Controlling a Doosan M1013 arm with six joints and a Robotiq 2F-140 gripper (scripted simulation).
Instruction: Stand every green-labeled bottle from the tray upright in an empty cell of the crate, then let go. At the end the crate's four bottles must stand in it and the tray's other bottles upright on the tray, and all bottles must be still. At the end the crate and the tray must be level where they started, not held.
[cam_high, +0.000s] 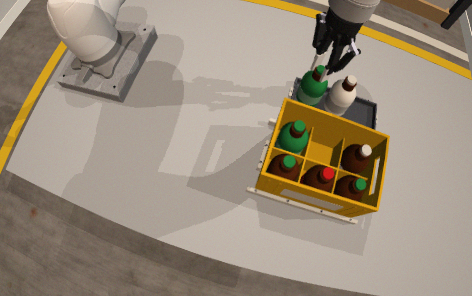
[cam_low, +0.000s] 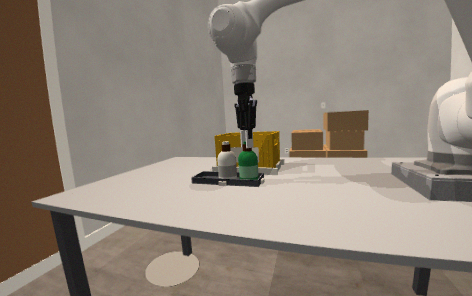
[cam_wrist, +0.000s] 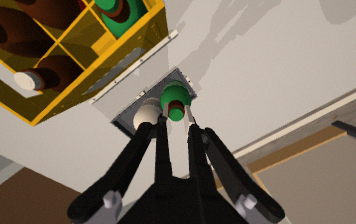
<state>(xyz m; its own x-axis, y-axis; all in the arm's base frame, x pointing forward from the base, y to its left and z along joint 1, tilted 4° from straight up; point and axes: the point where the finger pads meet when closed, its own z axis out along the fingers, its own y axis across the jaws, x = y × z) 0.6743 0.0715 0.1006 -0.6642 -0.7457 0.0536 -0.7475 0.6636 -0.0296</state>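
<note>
Right now my hand is 90 mm short of the white-labeled bottle and 90 mm above it. From my hand the other things lie so: brown bottle: 180 mm to the right, 150 mm ahead, 80 mm below; then yellow crate: 220 mm to the right, 90 mm below, 70 mm ahead; then dark tray: 160 mm below, 90 mm ahead.
</note>
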